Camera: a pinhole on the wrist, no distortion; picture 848 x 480 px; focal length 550.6 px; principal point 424.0 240.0 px. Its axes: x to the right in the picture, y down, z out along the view. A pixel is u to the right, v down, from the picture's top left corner.
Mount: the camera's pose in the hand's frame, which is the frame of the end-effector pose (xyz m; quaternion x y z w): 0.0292 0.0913 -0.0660 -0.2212 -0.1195 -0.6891 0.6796
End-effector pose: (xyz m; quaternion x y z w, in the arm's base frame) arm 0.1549 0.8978 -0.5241 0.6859 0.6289 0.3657 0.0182
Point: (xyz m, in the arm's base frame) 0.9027 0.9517 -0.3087
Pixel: 42 242
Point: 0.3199 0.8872 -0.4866
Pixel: 401 35
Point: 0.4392 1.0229 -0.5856
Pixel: 534 217
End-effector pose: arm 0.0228 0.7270 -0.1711 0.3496 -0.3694 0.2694 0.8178
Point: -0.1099 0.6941 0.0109
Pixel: 582 234
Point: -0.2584 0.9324 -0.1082
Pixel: outside the picture
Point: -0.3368 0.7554 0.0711
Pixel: 294 105
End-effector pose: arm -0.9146 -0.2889 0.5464 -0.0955 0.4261 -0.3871 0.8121
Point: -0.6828 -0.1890 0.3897
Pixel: 167 368
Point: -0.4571 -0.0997 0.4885
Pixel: 283 196
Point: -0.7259 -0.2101 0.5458
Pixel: 515 100
